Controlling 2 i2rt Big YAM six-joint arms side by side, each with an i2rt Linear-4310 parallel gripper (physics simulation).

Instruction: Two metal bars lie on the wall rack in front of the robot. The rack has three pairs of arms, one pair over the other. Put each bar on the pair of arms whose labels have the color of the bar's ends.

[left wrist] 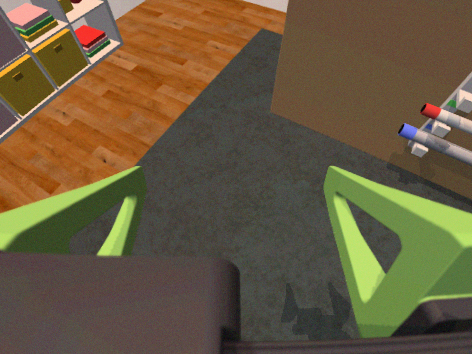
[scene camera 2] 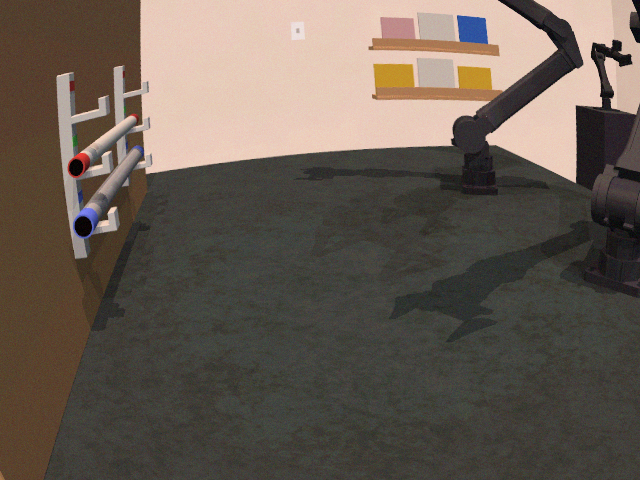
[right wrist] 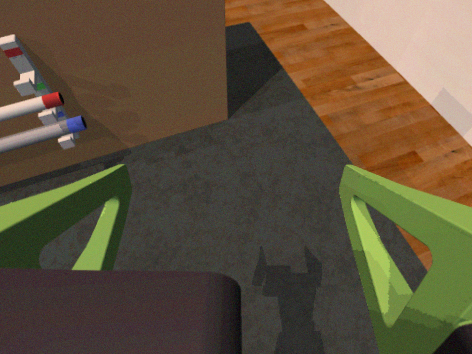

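The brown wall panel (scene camera 2: 57, 297) is 0.66 m from the lens. I see that a blue-ended bar (scene camera 2: 84, 224) is 0.69 m from the lens, while a white wall rack (scene camera 2: 67, 117) is 0.72 m from the lens. Another white wall rack (scene camera 2: 119, 72) is 1.12 m from the lens.
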